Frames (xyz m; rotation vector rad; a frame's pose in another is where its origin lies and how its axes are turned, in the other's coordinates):
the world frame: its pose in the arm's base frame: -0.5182 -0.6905 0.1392 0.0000 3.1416 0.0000
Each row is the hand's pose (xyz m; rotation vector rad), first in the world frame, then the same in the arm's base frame.
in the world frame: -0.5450 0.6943 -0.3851 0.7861 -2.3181 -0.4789
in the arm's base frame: 0.0268 0.0038 0.5243 -0.3792 0.6627 -0.6225
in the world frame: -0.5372 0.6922 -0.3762 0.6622 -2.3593 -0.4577
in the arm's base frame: 0.0190 0.0017 0.5154 -0.3605 0.6602 -0.5216
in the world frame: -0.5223 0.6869 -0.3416 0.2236 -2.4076 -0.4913
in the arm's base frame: 0.0041 -0.0036 0.4808 -0.3861 0.6796 -0.1757
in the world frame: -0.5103 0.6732 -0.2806 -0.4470 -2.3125 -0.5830
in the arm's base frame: -0.0079 -0.0173 0.4198 -0.4670 0.7262 0.3580
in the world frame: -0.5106 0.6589 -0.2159 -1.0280 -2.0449 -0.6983
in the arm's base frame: -0.0076 -0.0316 0.3551 -0.5836 0.7857 0.8591
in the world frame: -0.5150 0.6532 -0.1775 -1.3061 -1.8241 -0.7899
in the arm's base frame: -0.0032 -0.0373 0.3167 -0.6835 0.8257 1.1301
